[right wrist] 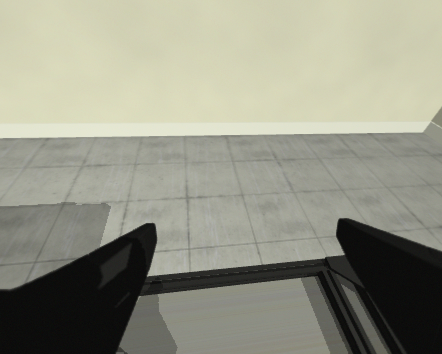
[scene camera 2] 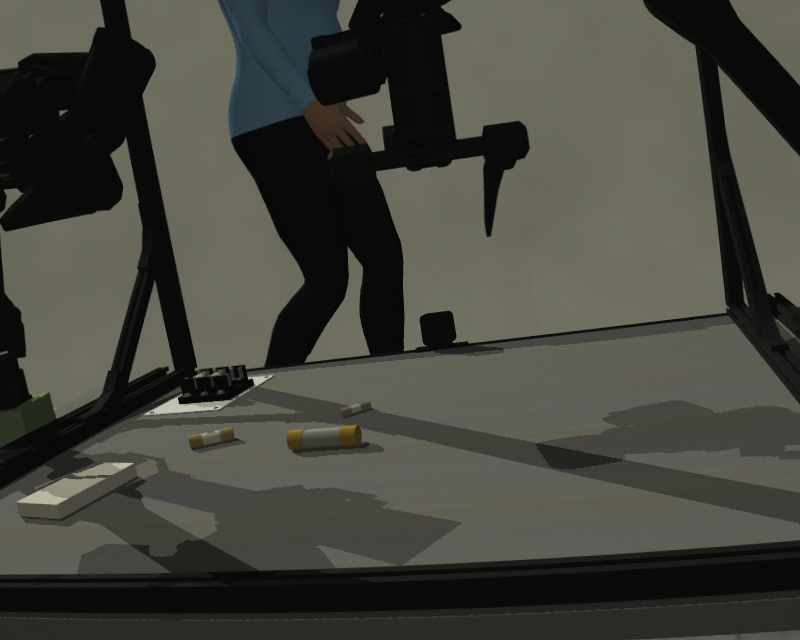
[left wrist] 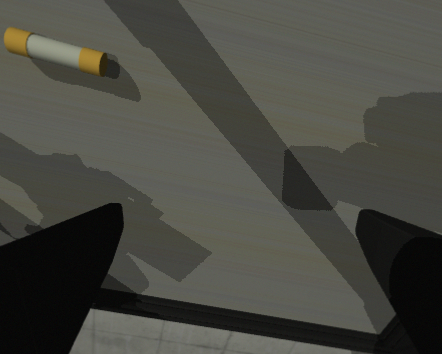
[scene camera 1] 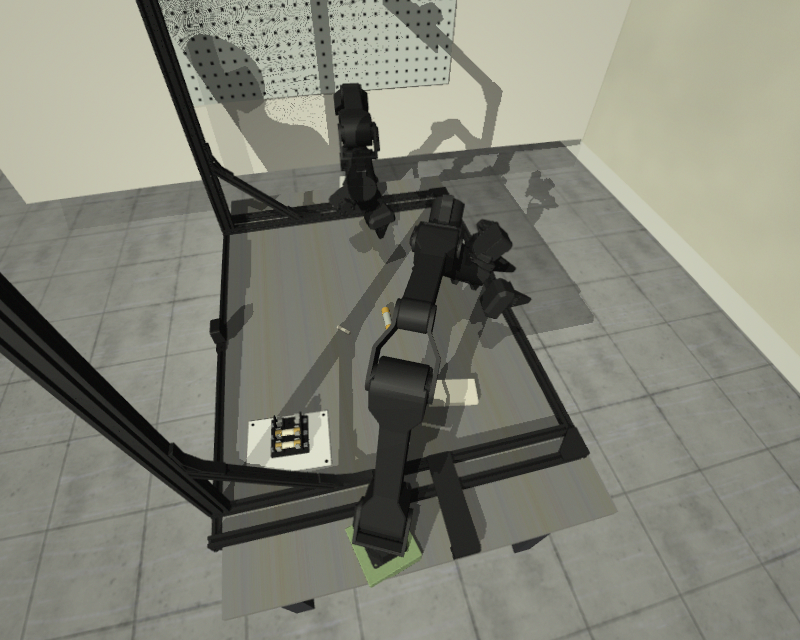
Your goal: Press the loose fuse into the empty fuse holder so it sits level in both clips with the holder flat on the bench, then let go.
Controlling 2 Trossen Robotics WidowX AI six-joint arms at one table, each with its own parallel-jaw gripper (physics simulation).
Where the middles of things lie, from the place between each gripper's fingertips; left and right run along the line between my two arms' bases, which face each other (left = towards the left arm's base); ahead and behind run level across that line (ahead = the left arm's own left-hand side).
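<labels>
As for the pale flat block (scene camera 2: 56,501), my left gripper is 15 cm short of it and 38 cm to the left of it, and 18 cm above it.
Measured from my right hand, the pale flat block is 7 cm to the right of it and 12 cm behind it, and it sits 27 cm below that hand.
</labels>
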